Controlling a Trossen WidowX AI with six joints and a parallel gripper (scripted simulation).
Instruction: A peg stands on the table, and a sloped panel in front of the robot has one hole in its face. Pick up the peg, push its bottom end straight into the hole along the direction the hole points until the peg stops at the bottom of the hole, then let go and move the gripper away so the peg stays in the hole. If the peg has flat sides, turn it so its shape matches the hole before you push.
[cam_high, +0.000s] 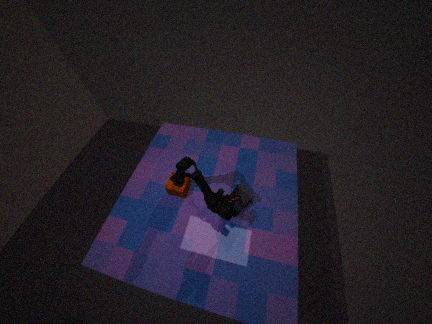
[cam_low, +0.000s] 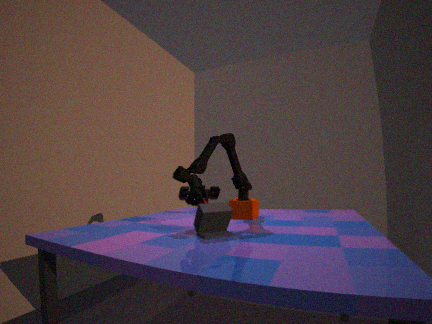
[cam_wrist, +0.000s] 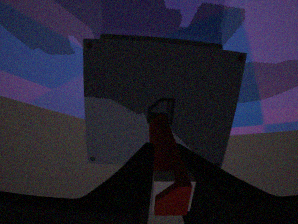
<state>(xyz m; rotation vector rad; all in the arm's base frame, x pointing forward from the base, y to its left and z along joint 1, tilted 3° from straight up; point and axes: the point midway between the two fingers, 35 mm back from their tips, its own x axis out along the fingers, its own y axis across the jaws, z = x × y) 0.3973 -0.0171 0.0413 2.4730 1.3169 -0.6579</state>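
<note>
My gripper tip is 10 mm to the left of the dark red peg, 10 mm below it and 10 mm past it. Also, from my gripper tip: dark grey sloped panel (50 mm to the left, 50 mm below, 30 mm ahead).
</note>
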